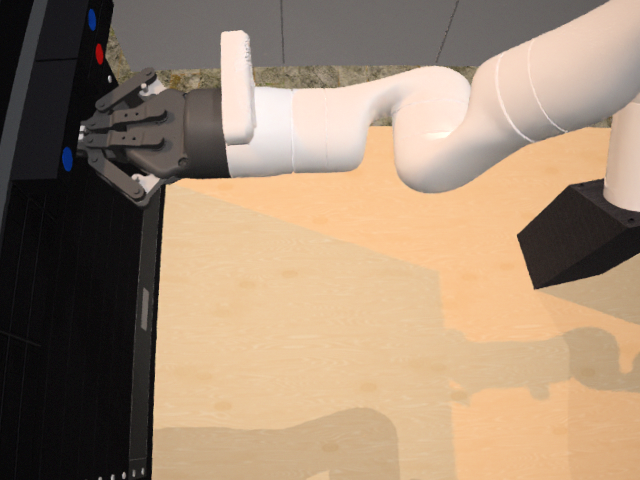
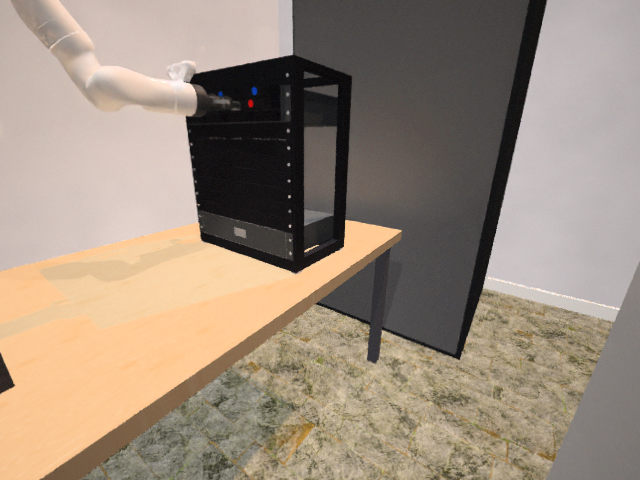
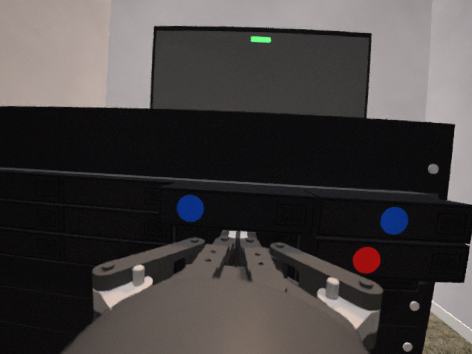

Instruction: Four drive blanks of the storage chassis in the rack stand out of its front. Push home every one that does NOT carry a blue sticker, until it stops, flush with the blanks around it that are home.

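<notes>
The storage chassis is at the top of the black rack (image 2: 296,170) (image 3: 225,145). A blank with a blue sticker (image 3: 240,207) (image 1: 67,159) stands out in its top row. To the right, another blue-stickered blank (image 3: 394,220) (image 1: 92,19) (image 2: 254,90) stands out. Directly under that one, a blank with a red sticker (image 3: 366,260) (image 1: 99,53) (image 2: 250,103) also stands out. My gripper (image 3: 238,234) (image 1: 81,135) (image 2: 237,105) is shut and empty. Its tips are just under the left blue-stickered blank, at the row below, left of the red-stickered one. The fingers hide most of the front behind them; its depth and contact cannot be told.
Blanks (image 3: 100,197) left of the protruding ones look flush. The rack stands on a wooden table (image 1: 289,310) (image 2: 170,320). A tall dark cabinet (image 2: 413,155) stands behind the rack. A grey panel with a green light (image 3: 260,75) shows beyond the rack top.
</notes>
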